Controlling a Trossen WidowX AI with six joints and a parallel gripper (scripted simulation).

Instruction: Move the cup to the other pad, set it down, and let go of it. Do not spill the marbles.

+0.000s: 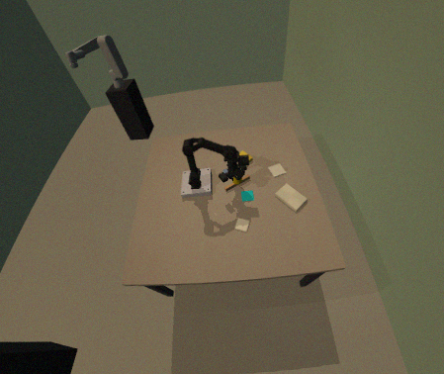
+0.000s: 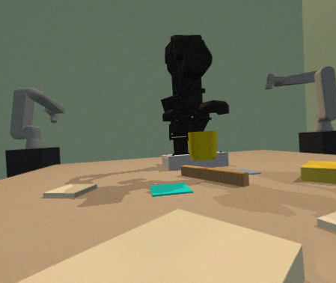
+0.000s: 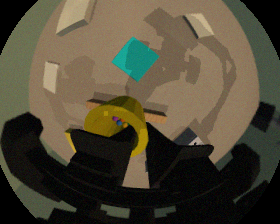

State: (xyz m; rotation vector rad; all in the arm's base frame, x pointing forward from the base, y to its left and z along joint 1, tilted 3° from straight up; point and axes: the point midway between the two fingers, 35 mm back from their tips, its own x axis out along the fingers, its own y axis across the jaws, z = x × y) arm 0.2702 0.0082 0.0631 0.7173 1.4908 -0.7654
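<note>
My gripper tip is 90 mm short of the teal pad, 70 mm to the left of it and 90 mm above it. Also, from my gripper tip: pale blue pad (50 mm behind, 130 mm to the left, 90 mm below); yellow cup (20 mm ahead, 20 mm to the left); wooden bar (20 mm ahead, 30 mm to the left, 80 mm below).
</note>
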